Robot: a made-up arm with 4 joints.
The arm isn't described. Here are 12 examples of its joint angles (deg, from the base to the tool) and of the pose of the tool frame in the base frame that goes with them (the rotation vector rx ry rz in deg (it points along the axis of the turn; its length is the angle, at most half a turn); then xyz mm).
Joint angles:
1: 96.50 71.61 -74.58 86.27
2: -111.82 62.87 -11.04 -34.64
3: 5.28 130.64 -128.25 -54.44
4: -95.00 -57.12 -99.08 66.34
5: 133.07 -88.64 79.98 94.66
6: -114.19 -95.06 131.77 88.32
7: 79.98 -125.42 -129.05 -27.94
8: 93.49 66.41 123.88 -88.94
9: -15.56 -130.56 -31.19 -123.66
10: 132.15 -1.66 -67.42 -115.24
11: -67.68 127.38 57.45 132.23
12: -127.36 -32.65 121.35 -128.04
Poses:
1: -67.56 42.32 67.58 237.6 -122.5 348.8
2: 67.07 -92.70 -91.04 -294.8 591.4 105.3
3: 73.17 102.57 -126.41 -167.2 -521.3 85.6
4: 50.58 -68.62 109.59 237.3 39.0 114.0
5: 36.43 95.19 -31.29 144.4 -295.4 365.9
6: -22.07 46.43 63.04 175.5 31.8 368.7
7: 47.00 -130.67 3.40 -122.7 -139.4 -301.7
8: -25.56 -61.12 -89.91 320.6 185.3 102.4
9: -9.99 -23.64 3.53 -455.8 234.4 126.0
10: 101.22 62.95 42.31 350.0 -360.7 245.1
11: -31.98 -38.68 -100.56 -139.0 309.1 -129.0
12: 143.23 8.68 -35.48 -186.3 -31.0 262.2
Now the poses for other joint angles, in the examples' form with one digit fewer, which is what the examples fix.
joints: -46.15 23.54 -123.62 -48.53
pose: 32.3 -50.7 -167.9 -149 175 514
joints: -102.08 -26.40 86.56 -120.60
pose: 119.2 -0.2 -37.0 -294 11 350
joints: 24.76 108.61 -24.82 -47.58
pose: 143.0 48.9 -21.6 -281 -528 -149
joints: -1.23 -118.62 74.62 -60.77
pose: -48.3 78.0 -0.5 -8 353 245
